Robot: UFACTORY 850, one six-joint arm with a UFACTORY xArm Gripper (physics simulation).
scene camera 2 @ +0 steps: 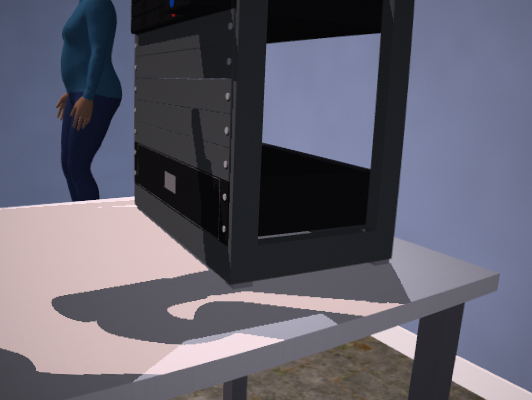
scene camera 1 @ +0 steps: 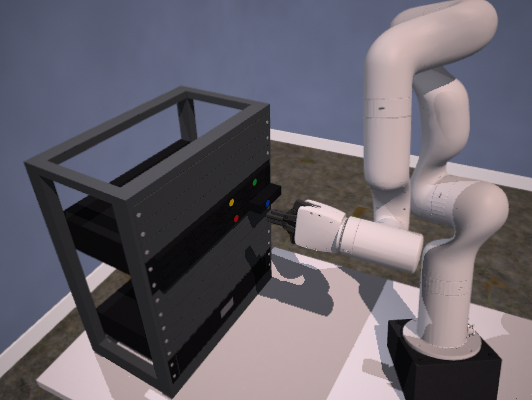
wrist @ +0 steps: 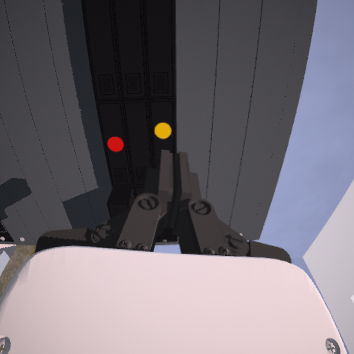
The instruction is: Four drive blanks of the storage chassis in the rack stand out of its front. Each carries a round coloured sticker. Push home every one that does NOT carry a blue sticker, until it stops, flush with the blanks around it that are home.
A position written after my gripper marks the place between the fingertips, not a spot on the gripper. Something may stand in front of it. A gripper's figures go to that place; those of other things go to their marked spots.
My gripper [wrist: 170,168] is 13 cm from the lens. A rack [wrist: 235,79]: 25 cm from the lens.
